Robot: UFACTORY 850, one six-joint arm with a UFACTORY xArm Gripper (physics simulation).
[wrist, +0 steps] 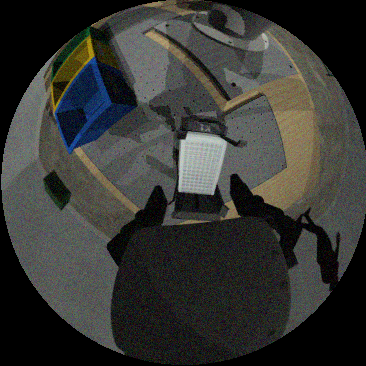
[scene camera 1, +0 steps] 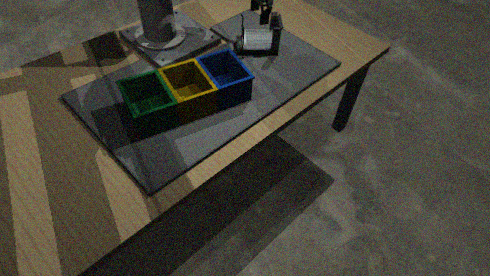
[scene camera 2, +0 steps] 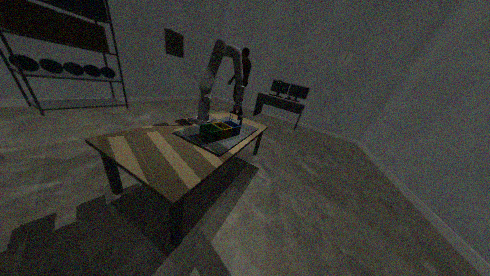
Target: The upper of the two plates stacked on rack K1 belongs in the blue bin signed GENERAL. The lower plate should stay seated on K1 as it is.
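Observation:
White plates sit on the black rack K1. The top plate's grid of wells shows in the wrist view; the edge between upper and lower plate cannot be made out. My gripper is open and empty, above the rack, its fingers apart on either side of the rack's near end in the wrist view. The blue bin is at the end of the bin row nearest the rack. Its inside is dim, with no plate visible; its sign cannot be read.
The yellow bin and green bin adjoin the blue one on the dark board. Thin upright pins rise beside the rack. The arm's base stands behind the bins. A dark figure stands behind the arm.

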